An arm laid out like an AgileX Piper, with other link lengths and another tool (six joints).
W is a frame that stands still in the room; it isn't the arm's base.
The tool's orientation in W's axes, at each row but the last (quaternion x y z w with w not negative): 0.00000, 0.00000, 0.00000, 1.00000; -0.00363, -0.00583, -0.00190, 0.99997; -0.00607, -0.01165, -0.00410, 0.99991; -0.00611, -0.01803, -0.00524, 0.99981; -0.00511, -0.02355, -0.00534, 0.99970; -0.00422, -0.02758, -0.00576, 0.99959; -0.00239, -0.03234, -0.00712, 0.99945; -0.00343, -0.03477, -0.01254, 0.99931; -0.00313, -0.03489, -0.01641, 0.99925; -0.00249, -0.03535, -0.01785, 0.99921
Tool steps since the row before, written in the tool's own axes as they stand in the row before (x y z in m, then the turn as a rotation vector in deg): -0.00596, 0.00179, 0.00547, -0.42, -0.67, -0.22; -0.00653, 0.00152, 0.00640, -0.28, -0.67, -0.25; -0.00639, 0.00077, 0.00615, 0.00, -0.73, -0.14; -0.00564, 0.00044, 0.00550, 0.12, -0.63, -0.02; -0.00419, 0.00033, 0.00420, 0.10, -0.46, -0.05; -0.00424, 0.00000, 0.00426, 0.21, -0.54, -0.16; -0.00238, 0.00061, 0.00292, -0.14, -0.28, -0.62; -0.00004, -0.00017, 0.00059, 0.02, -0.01, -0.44; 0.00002, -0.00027, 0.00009, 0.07, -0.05, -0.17; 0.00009, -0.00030, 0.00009, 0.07, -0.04, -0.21
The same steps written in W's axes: -0.00596, 0.00179, 0.00547, -0.42, -0.67, -0.22; -0.00660, 0.00159, 0.00631, -0.28, -0.67, -0.25; -0.00652, 0.00090, 0.00599, 0.00, -0.73, -0.13; -0.00583, 0.00057, 0.00529, 0.11, -0.63, -0.01; -0.00438, 0.00042, 0.00399, 0.10, -0.46, -0.04; -0.00447, 0.00009, 0.00402, 0.21, -0.54, -0.14; -0.00255, 0.00066, 0.00276, -0.10, -0.28, -0.63; -0.00009, -0.00016, 0.00059, 0.05, -0.01, -0.44; 0.00000, -0.00027, 0.00009, 0.08, -0.05, -0.16; 0.00007, -0.00030, 0.00010, 0.08, -0.04, -0.20
